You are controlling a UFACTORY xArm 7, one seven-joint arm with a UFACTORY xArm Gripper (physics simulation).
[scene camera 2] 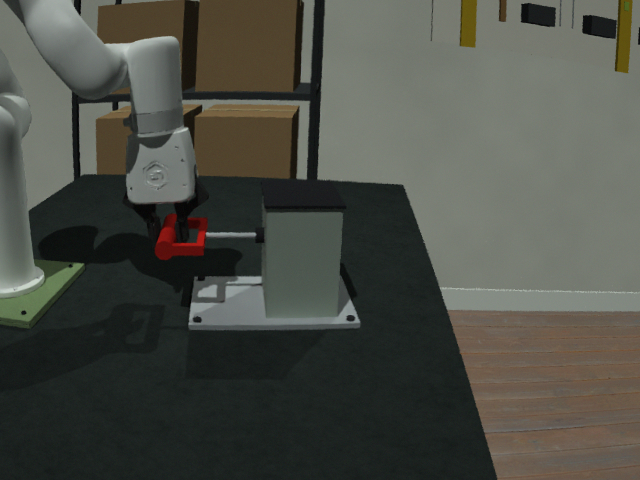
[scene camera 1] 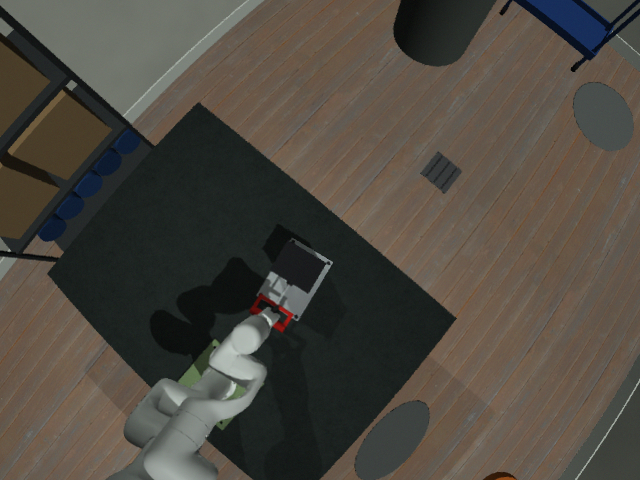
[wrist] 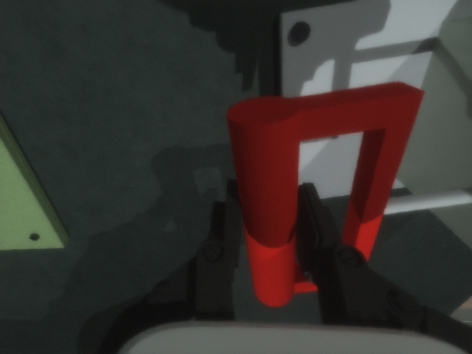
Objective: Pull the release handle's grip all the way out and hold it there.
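The release handle's red grip [scene camera 1: 285, 322] [scene camera 2: 164, 241] [wrist: 267, 175] is a thick round bar on a rectangular red frame. A pale rod [scene camera 2: 231, 235] [wrist: 425, 202] runs level from the frame to a black collar on the grey-green housing [scene camera 2: 302, 262], and a long stretch of it shows. The housing has a black top [scene camera 1: 301, 266] and stands on a light grey base plate [scene camera 1: 306, 299] [scene camera 2: 237, 319] [wrist: 320, 65]. My gripper [scene camera 2: 168, 232] [wrist: 266, 200] points down and is shut on the round bar, one finger outside it and one inside the frame. In scene camera 1 the arm hides the fingers.
The housing stands on a dark mat [scene camera 1: 361, 310] [scene camera 2: 361, 413]. The arm's green mounting plate [scene camera 1: 199, 367] [scene camera 2: 56, 289] [wrist: 25, 210] lies on the side away from the housing. A shelf rack [scene camera 2: 316, 103] with cardboard boxes [scene camera 2: 248, 46] stands behind. A dark cylinder [scene camera 1: 439, 31] stands farther off.
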